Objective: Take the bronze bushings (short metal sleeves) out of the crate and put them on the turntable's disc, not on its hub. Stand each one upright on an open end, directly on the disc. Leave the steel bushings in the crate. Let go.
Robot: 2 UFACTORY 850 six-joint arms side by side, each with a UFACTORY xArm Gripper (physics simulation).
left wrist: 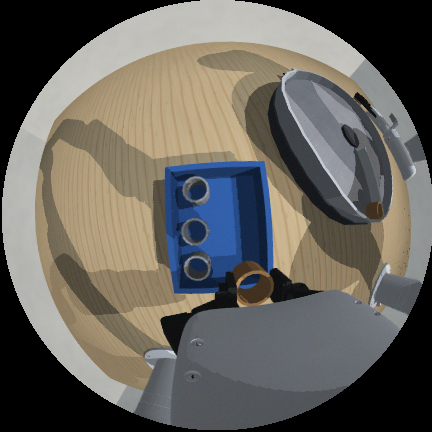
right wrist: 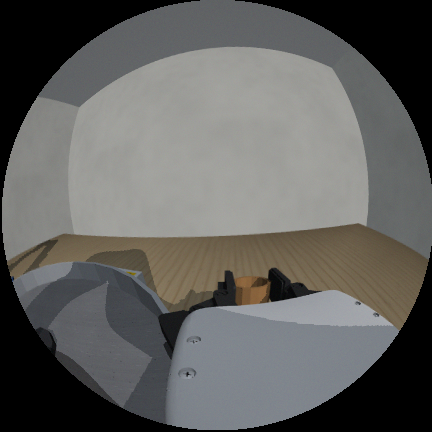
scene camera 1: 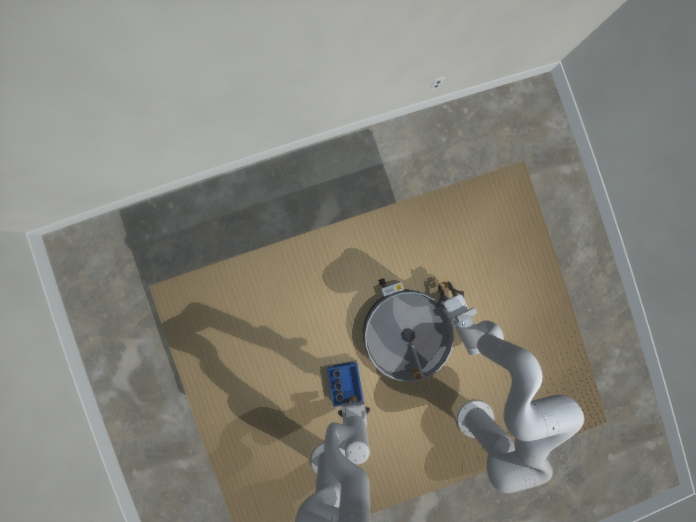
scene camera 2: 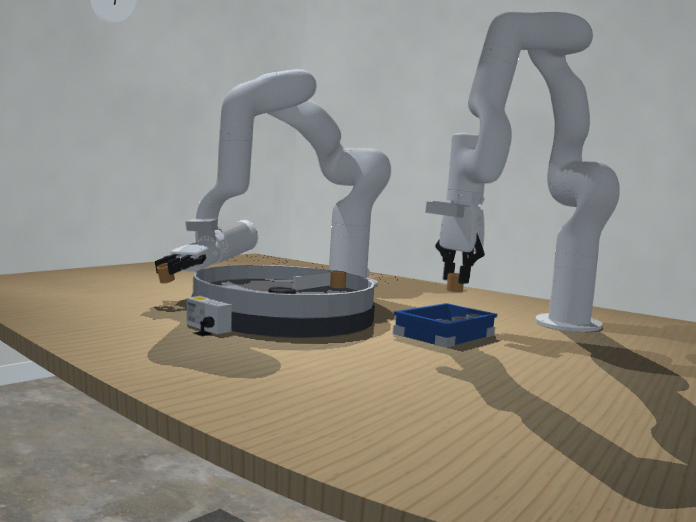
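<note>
My left gripper (scene camera 1: 353,405) (scene camera 2: 455,277) (left wrist: 250,282) points down, shut on a bronze bushing (scene camera 2: 454,283) (left wrist: 243,269), above the crate's lower edge in scene camera 1. My right gripper (scene camera 1: 448,288) (scene camera 2: 174,266) (right wrist: 249,282) lies nearly level, shut on a slightly tilted bronze bushing (scene camera 2: 165,273) (right wrist: 252,295) outside the turntable's rim. A third bronze bushing (scene camera 1: 417,374) (scene camera 2: 337,279) (left wrist: 373,210) stands upright inside the turntable (scene camera 1: 387,331) (scene camera 2: 303,306) (left wrist: 310,115) (right wrist: 90,335) near its rim; its base is hidden in scene camera 2. Three steel bushings (left wrist: 186,193) stand in the blue crate (scene camera 2: 413,325) (left wrist: 255,210).
The hub (scene camera 1: 408,335) (scene camera 2: 281,290) (left wrist: 350,135) is at the disc's centre. A grey bar (scene camera 1: 414,357) (scene camera 2: 312,279) (left wrist: 366,167) runs from it towards the standing bushing. A raised rim surrounds the disc. A control box (scene camera 1: 392,288) (scene camera 2: 209,315) is on the turntable's outer side.
</note>
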